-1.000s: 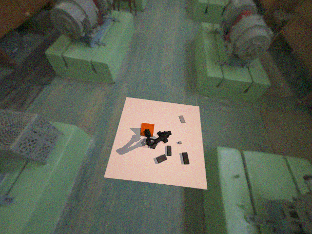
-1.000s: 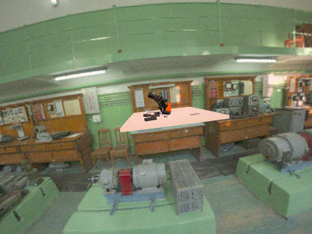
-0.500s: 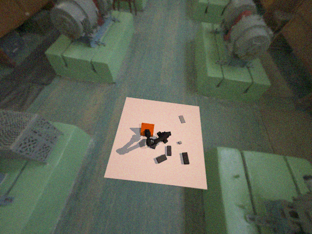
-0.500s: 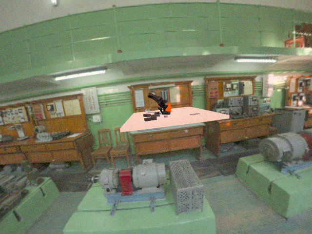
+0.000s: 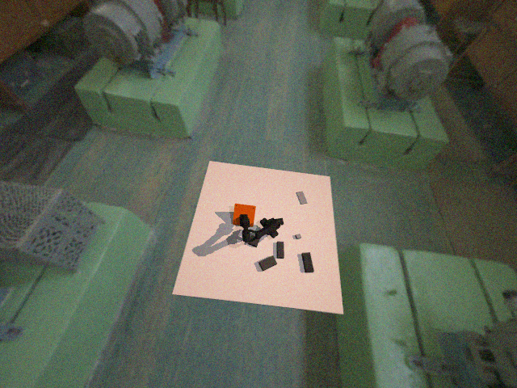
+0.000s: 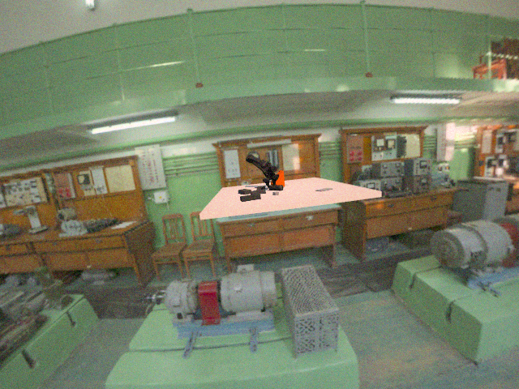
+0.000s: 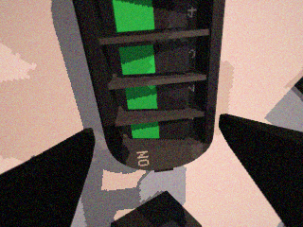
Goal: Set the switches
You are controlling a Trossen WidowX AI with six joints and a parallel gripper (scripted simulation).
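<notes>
Right now the small dark block is 12 cm behind my gripper tip, 9 cm to the right of it and 1 cm below it. From my gripper tip the other things lie so: grey plate: 39 cm to the left, 34 cm ahead, 2 cm below; longer block: 34 cm ahead, 25 cm to the right, 1 cm below; small grey part: 28 cm ahead, 2 cm to the right, 2 cm below.
</notes>
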